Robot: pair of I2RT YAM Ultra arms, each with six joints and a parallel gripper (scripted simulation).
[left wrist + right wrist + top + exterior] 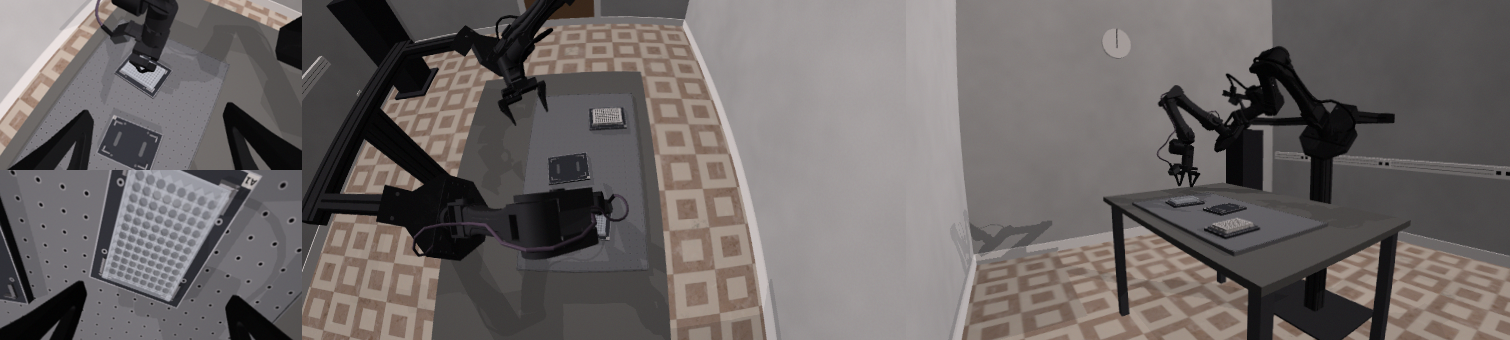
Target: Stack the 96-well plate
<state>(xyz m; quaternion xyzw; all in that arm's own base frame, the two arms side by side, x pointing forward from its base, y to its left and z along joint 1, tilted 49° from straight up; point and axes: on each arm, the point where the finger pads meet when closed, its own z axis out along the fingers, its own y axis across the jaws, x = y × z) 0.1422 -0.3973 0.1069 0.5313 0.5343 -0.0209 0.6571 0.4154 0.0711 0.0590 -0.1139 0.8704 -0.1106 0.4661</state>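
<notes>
The clear 96-well plate lies 1 cm ahead of my right hand, 1 cm to the left of it and 8 cm below it. Also, from my right hand: black plate nest: 7 cm behind, 23 cm to the left, 9 cm below.
</notes>
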